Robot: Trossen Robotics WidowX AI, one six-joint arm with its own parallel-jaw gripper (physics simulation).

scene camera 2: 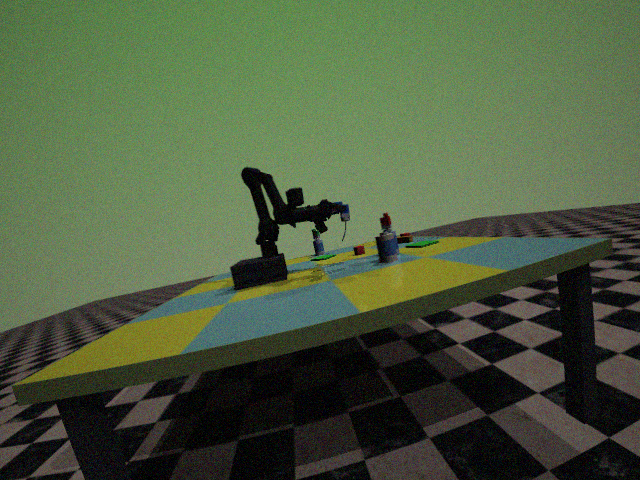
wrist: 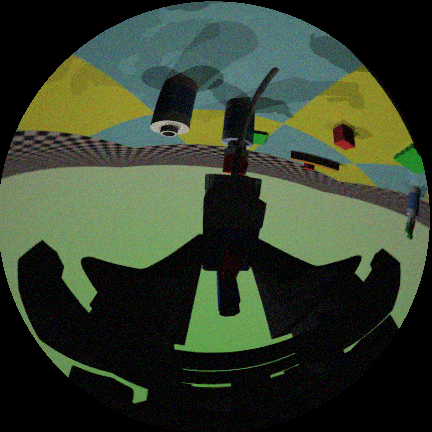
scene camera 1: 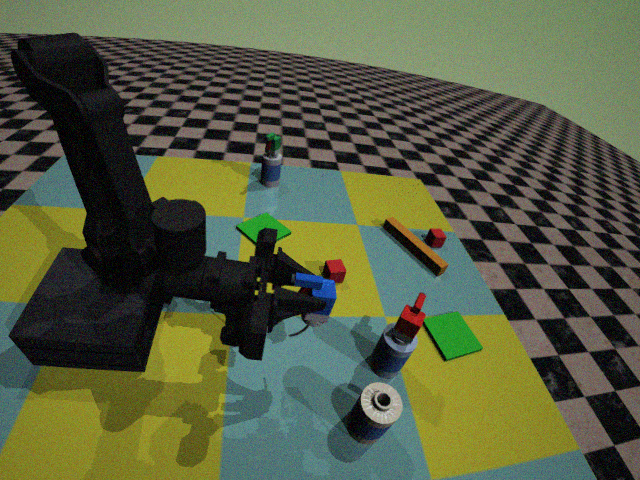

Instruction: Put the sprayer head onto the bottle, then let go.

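Where they show: gripper, fingertip midpoint: (scene camera 2: 345,208) (wrist: 225,240) (scene camera 1: 325,294); arm's base, origin of the base link: (scene camera 2: 269,256) (scene camera 1: 121,279).
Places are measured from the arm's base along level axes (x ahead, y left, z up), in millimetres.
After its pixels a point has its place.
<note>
The blue sprayer head (scene camera 1: 325,293) @[x 319, y -167, z 145 mm] (scene camera 2: 345,212) @[x 315, y -175, z 115 mm] (wrist: 231,212) @[x 300, y -157, z 104 mm] is held upright, high above the table, with its thin dip tube hanging down. My gripper (scene camera 1: 316,292) @[x 323, y -158, z 132 mm] (scene camera 2: 339,207) @[x 323, y -158, z 132 mm] (wrist: 225,240) @[x 323, y -158, z 132 mm] is shut on it. The fingers hide part of the head. The open bottle (scene camera 1: 368,421) @[x 385, y -287, z -5 mm] (scene camera 2: 388,249) @[x 401, y -296, z -46 mm] (wrist: 176,102) @[x 383, y -247, z -27 mm], with a blue band and a white top with a round neck hole, stands upright on the table. In scene camera 1 it is nearer the camera and to the right of the held head. In the wrist view it is left of the head, apart from the tube.
A bottle with a red sprayer (scene camera 1: 391,356) @[x 463, y -183, z -16 mm] (wrist: 239,120) @[x 451, y -158, z -31 mm] stands close behind the open bottle. A bottle with a green sprayer (scene camera 1: 270,173) @[x 313, y 465, z -40 mm] (scene camera 2: 318,246) @[x 310, y 466, z -34 mm] (wrist: 413,202) stands farther back. Red cubes (scene camera 1: 334,271) @[x 423, y 56, z -51 mm] (scene camera 1: 435,238) @[x 751, y 173, z -56 mm], green tiles (scene camera 1: 452,335) @[x 657, y -121, z -80 mm] (scene camera 1: 258,226) @[x 267, y 254, z -80 mm] and an orange bar (scene camera 1: 413,246) @[x 675, y 154, z -67 mm] lie on the table.
</note>
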